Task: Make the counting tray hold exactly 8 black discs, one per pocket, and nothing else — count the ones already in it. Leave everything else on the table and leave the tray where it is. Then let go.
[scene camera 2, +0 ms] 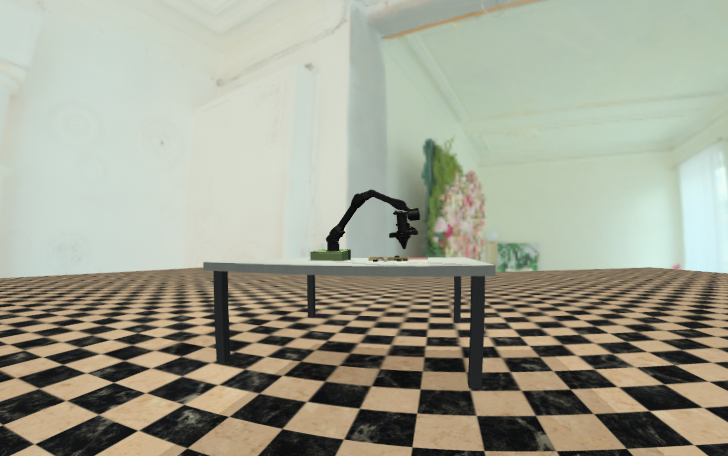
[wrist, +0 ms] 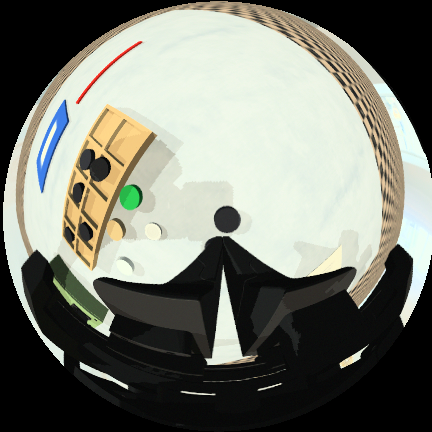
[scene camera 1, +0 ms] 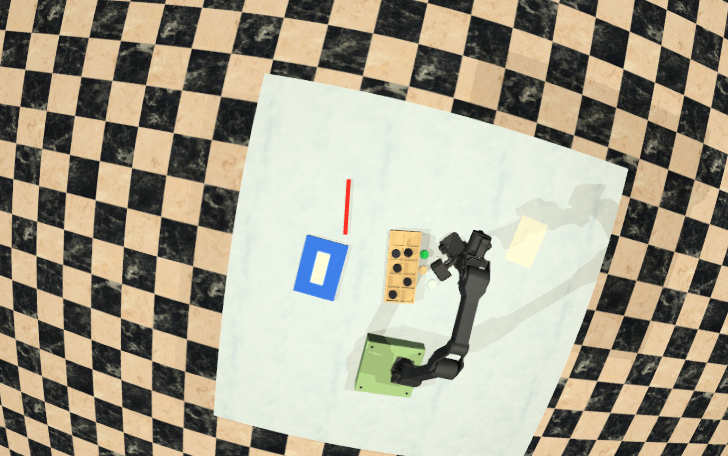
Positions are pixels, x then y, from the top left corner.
Labels:
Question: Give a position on a tan counting tray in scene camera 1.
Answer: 399,239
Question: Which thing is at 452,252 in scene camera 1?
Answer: My gripper.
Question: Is my gripper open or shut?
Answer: Shut.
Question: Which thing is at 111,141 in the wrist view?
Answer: A tan counting tray.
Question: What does my gripper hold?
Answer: Nothing.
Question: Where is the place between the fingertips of my gripper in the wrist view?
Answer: At 221,241

